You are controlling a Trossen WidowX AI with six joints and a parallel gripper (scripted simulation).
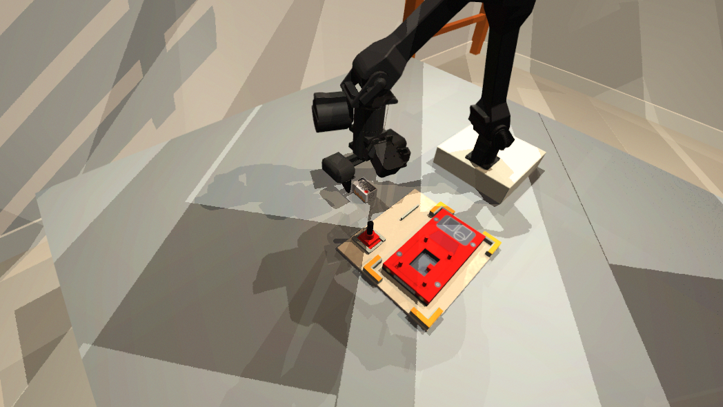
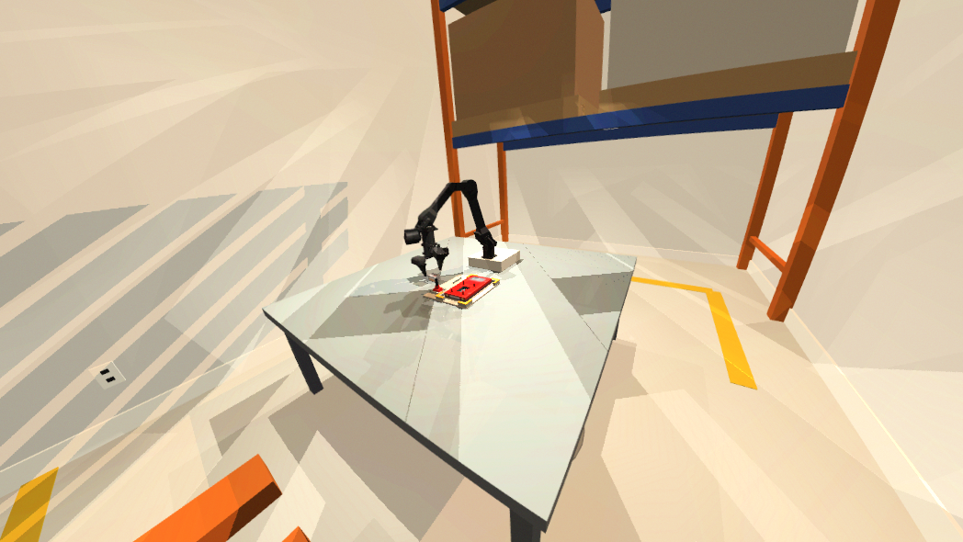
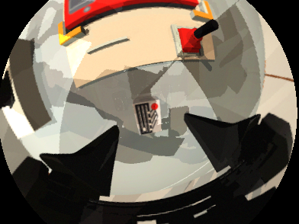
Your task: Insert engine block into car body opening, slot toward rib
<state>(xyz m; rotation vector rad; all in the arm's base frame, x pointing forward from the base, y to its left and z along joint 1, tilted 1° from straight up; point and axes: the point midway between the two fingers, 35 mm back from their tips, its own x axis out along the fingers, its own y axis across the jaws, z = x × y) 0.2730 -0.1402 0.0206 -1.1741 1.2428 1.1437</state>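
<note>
Now: gripper tip 30 mm above the engine block and 10 mm past it.
</note>
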